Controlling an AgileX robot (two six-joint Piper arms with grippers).
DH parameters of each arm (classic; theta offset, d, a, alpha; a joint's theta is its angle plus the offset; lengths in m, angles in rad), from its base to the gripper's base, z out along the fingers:
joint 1: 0 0.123 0 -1.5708
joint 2: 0.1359 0 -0.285 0
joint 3: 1.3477 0 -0.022 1.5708
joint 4: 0 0.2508 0 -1.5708
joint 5: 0 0 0.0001 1.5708
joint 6: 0 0.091 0 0
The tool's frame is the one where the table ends.
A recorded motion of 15 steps. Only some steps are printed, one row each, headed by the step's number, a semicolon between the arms.
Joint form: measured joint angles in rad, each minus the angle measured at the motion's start. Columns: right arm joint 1, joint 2, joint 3, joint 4, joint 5, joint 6; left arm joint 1, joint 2, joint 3, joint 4, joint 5, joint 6.
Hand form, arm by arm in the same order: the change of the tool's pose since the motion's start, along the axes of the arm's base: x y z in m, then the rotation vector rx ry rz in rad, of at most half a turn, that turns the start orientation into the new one. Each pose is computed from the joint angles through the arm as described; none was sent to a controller.
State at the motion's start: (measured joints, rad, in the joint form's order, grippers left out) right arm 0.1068 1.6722 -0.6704 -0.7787 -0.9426 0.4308; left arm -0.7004 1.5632 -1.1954 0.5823 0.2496 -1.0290
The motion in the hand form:
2: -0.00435 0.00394 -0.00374 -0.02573 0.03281 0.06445; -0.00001 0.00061 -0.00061 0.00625 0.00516 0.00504
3: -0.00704 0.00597 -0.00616 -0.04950 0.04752 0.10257; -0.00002 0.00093 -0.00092 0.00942 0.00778 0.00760
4: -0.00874 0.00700 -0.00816 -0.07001 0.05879 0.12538; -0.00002 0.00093 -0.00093 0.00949 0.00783 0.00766
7: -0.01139 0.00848 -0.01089 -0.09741 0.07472 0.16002; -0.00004 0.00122 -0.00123 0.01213 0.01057 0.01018
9: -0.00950 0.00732 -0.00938 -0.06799 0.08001 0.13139; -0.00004 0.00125 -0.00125 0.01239 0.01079 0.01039
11: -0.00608 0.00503 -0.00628 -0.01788 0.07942 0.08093; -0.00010 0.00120 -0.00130 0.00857 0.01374 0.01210
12: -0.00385 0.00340 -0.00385 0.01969 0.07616 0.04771; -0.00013 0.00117 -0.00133 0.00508 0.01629 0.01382
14: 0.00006 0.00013 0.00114 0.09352 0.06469 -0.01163; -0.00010 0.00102 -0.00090 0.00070 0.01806 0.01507
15: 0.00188 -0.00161 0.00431 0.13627 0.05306 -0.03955; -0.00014 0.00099 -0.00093 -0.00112 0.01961 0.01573
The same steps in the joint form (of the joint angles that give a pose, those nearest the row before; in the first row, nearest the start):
2: 0.0000 0.0000 0.0000 -0.0944 0.0079 0.0506; 0.0000 0.0000 0.0000 0.0000 0.0096 0.0000
3: 0.0000 0.0000 0.0000 -0.1508 0.0137 0.0717; 0.0000 0.0000 0.0000 -0.0001 0.0144 0.0001
4: 0.0000 0.0000 0.0000 -0.1881 0.0222 0.0839; 0.0000 0.0000 0.0000 0.0000 0.0145 0.0000
7: 0.0000 0.0000 0.0000 -0.2436 0.0313 0.1040; 0.0000 0.0000 0.0000 -0.0004 0.0190 -0.0001
9: 0.0000 0.0000 0.0000 -0.2063 0.0294 0.1101; 0.0000 0.0000 0.0000 -0.0005 0.0194 0.0000
11: 0.0000 0.0000 0.0000 -0.1356 0.0222 0.1102; 0.0000 0.0000 0.0000 -0.0040 0.0194 -0.0016
12: 0.0000 0.0000 0.0000 -0.0863 0.0127 0.1101; 0.0000 0.0000 0.0000 -0.0065 0.0194 -0.0038
14: 0.0000 0.0000 0.0000 0.0060 -0.0116 0.1101; 0.0000 0.0000 -0.0015 -0.0112 0.0194 -0.0038
15: 0.0000 0.0000 0.0000 0.0542 -0.0320 0.1101; 0.0000 0.0000 -0.0015 -0.0137 0.0194 -0.0037

